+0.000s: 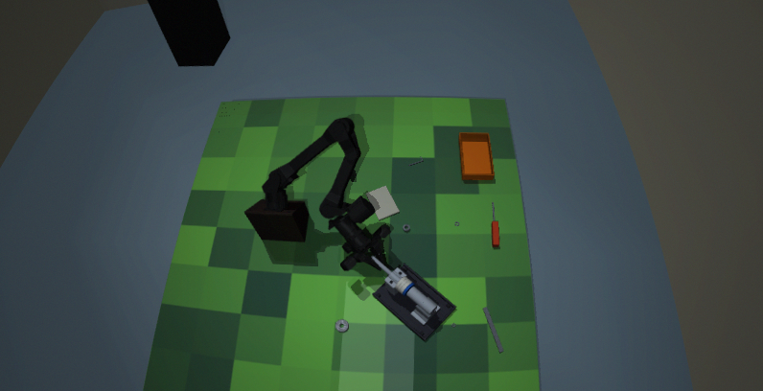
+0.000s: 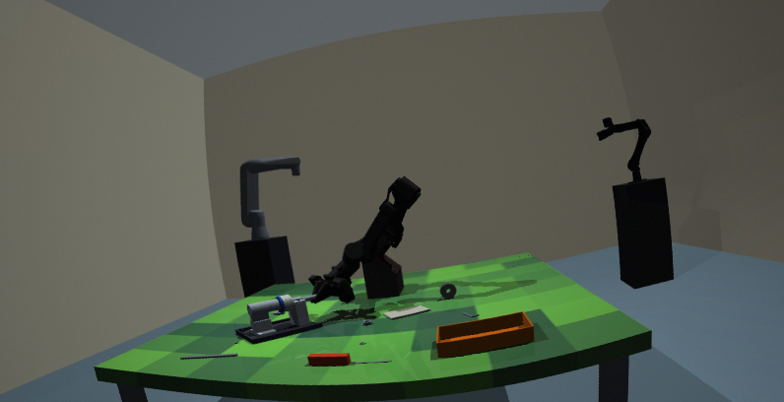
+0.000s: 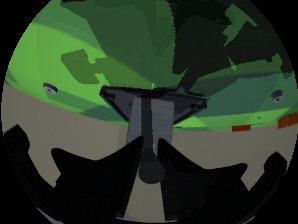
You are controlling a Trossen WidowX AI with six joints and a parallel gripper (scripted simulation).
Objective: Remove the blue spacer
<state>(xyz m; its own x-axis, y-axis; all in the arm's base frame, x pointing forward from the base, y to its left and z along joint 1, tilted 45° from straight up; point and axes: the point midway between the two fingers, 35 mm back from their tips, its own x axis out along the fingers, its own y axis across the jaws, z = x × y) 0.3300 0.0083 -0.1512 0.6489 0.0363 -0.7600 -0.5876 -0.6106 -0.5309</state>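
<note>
Right now my gripper tip is 30 mm short of the shaft, 20 mm to the left of it and 20 mm below it. From my gripper tip the other things lie so: white plate: 40 mm behind, 270 mm to the left, 60 mm below; then blue spacer: 90 mm ahead, 70 mm to the right, 20 mm above; then red-handled screwdriver: 360 mm ahead, 230 mm to the left, 60 mm below.
</note>
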